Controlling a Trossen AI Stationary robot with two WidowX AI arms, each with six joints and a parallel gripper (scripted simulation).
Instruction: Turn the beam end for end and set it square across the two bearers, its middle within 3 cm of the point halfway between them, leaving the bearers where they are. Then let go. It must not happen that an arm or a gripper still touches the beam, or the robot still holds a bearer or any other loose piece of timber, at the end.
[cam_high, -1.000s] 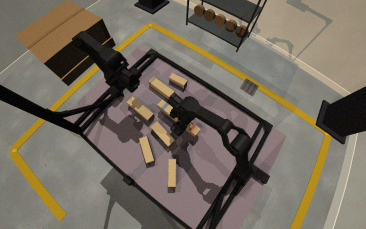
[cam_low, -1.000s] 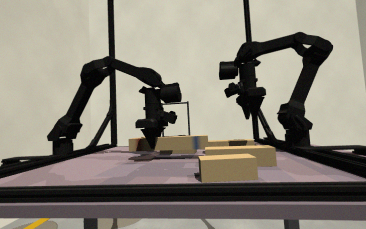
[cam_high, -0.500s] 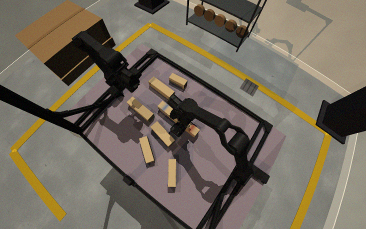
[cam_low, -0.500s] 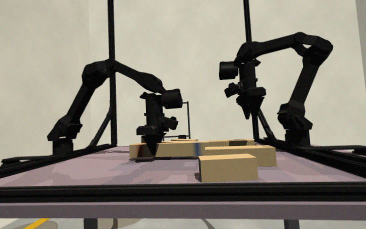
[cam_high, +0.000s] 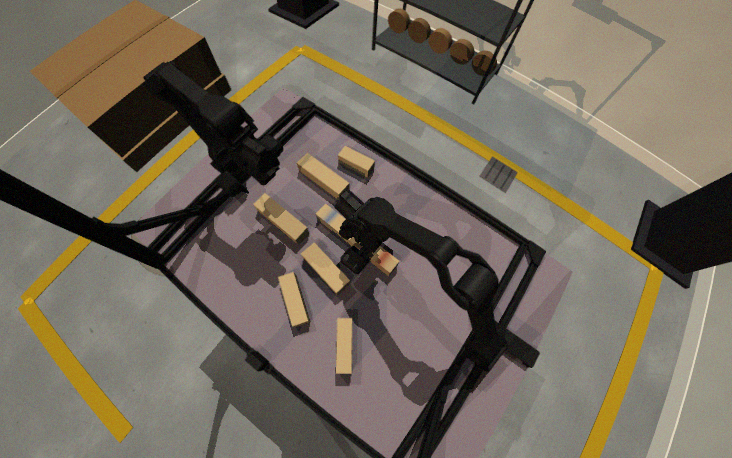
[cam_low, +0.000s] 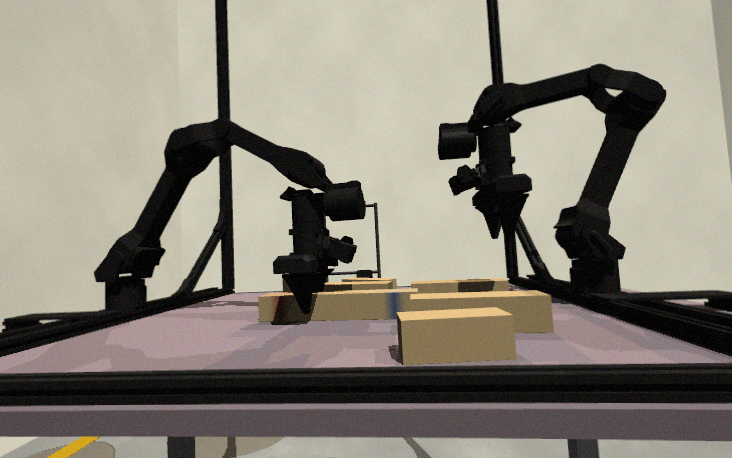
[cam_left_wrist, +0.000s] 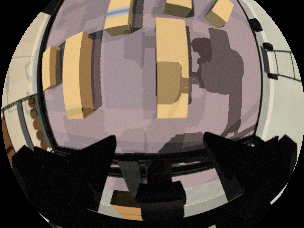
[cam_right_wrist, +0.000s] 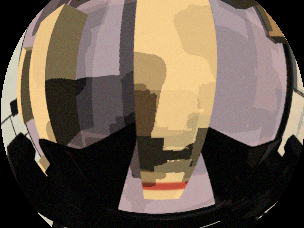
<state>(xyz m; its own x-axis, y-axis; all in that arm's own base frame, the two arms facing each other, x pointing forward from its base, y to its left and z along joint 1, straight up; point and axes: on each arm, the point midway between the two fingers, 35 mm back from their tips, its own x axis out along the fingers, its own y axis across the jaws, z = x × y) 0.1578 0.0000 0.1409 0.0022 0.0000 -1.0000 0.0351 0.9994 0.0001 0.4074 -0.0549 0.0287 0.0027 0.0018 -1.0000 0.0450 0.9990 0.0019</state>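
The beam lies 50 mm to the left of my right hand and 30 mm below it.
Right now the beam is 60 mm ahead of my left hand, 300 mm to the right of it and 140 mm below it.
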